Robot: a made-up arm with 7 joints.
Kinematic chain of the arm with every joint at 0, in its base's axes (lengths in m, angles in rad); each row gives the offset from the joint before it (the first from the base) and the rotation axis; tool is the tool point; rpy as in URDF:
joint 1: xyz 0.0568 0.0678 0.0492 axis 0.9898 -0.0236 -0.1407
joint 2: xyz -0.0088 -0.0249 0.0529 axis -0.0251 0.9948 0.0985
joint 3: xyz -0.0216 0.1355 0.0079 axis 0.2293 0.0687 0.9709
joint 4: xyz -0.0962 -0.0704 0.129 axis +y
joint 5: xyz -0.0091 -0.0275 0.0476 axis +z
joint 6: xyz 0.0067 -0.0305 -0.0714 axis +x
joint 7: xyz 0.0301 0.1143 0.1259 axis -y
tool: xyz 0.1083 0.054 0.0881 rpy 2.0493 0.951 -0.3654
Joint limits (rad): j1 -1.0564..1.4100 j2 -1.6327..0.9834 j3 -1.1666..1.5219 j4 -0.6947..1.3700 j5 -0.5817..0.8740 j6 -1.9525..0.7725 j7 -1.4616..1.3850
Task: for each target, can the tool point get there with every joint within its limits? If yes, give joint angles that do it. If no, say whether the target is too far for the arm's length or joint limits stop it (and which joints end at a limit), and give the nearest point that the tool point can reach.
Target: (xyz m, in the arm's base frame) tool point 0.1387 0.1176 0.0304
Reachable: yes | joints 0.0230 -0.9452 1.2033 0.7050 -0.3363 -1.2111 -1.0733
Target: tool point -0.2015 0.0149 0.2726
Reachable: yes | joints 0.3892 -1.3322 0.5056 -0.0917 -0.4510 0.4433 -0.8017
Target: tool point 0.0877 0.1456 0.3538
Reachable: yes | joints -0.2844 -0.2110 -0.5515 0.9847 -0.2330 0.3230 0.6263
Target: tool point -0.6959 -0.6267 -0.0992
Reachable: no: too far | nearest point -0.3139 -0.2934 0.0449 | short by 0.527 m
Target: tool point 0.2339 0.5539 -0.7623
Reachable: no: too far | nearest point 0.0438 0.3321 -0.3723 | short by 0.487 m
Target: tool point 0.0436 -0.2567 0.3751
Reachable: yes | joints 1.2227 0.1483 -0.5090 -0.2821 -0.4626 -0.1646 0.6221
